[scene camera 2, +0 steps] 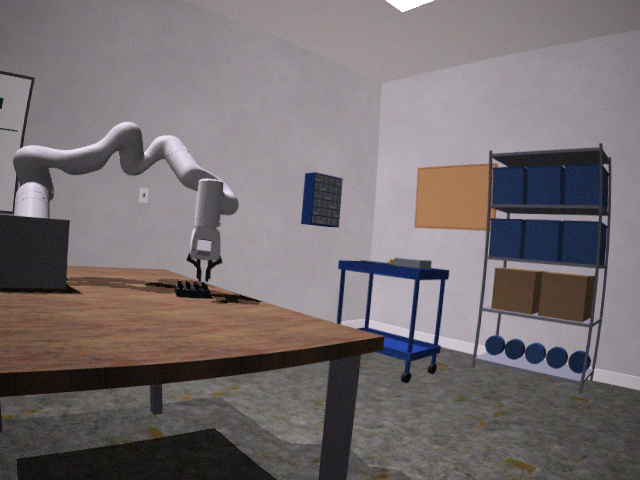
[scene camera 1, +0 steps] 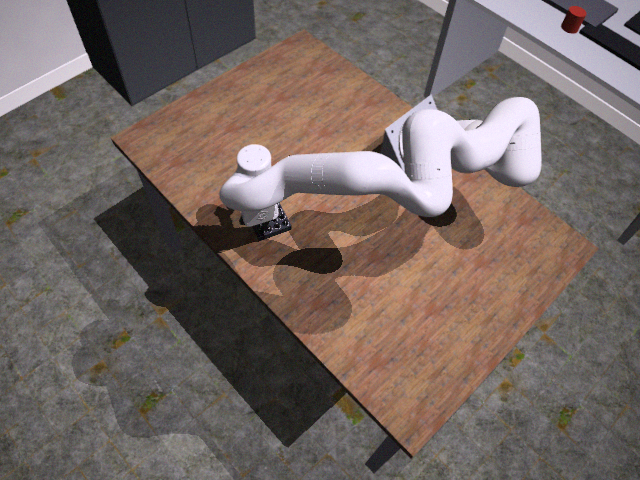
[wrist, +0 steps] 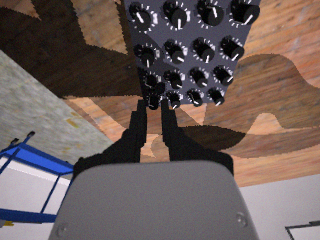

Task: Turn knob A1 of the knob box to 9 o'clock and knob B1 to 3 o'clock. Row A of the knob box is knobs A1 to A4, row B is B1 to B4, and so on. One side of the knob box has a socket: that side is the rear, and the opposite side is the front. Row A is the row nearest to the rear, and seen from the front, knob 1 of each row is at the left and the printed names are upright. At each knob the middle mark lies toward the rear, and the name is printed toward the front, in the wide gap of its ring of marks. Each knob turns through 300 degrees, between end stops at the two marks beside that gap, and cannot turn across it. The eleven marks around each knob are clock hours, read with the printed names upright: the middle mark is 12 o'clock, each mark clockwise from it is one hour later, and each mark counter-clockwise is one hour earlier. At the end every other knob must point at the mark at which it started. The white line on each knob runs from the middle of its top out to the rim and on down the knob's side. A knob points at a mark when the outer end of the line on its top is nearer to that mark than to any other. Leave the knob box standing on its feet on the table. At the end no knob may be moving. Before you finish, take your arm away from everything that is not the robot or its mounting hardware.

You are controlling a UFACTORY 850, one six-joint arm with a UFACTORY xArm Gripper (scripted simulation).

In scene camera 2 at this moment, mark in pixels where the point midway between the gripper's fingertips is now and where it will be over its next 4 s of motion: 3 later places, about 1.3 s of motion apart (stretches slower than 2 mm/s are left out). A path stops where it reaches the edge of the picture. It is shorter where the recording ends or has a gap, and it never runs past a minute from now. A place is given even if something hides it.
The gripper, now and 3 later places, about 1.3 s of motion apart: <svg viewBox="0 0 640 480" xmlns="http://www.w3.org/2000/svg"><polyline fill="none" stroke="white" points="203,281 203,282 203,271 203,268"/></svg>
